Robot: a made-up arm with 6 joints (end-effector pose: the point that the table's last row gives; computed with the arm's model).
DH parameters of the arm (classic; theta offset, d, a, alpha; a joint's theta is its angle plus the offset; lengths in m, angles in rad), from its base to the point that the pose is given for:
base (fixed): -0.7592 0 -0.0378 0
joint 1: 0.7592 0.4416 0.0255 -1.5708
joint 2: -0.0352 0 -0.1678 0
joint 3: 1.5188 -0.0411 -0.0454 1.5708
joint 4: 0 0.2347 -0.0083 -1.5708
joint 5: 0 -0.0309 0.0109 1.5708
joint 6: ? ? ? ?
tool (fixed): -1.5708 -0.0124 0 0
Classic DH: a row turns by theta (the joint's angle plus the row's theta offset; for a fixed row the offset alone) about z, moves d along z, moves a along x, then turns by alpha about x.
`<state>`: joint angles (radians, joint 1 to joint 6).
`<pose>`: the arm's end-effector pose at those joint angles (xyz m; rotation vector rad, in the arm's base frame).
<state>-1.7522 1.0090 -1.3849 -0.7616 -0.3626 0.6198</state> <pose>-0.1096 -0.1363 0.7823 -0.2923 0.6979 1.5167</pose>
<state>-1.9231 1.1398 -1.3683 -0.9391 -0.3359 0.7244</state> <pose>-0.1477 -0.1646 0.7551 -0.0502 0.5652 1.3909</pose>
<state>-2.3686 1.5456 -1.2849 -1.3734 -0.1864 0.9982</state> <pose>-0.2936 -0.1726 0.6224 0.4255 -0.0359 0.9516</pose>
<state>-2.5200 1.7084 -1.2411 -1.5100 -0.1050 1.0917</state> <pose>-0.3397 -0.1416 0.5566 0.5272 -0.2954 0.7661</pose>
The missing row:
joint 6: -1.5708 0.0708 0.0026 1.4836
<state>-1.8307 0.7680 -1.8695 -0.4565 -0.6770 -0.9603</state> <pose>-0.0665 0.1195 0.8684 -0.1009 1.8093 -0.1683</pose>
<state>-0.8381 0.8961 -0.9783 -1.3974 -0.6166 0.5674</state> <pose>0.0968 -0.1360 0.6958 -0.0520 1.3102 2.4787</pose>
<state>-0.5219 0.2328 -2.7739 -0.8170 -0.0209 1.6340</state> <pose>-0.4300 0.1931 0.5747 2.2927 -0.4087 -0.9509</pose>
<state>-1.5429 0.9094 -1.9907 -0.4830 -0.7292 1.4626</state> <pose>-0.0664 0.0765 0.8796 -1.6749 0.8600 2.3512</pose>
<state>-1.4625 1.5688 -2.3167 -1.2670 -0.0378 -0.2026</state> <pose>-0.0718 -0.1474 0.8867 0.4294 1.4433 0.7117</pose>
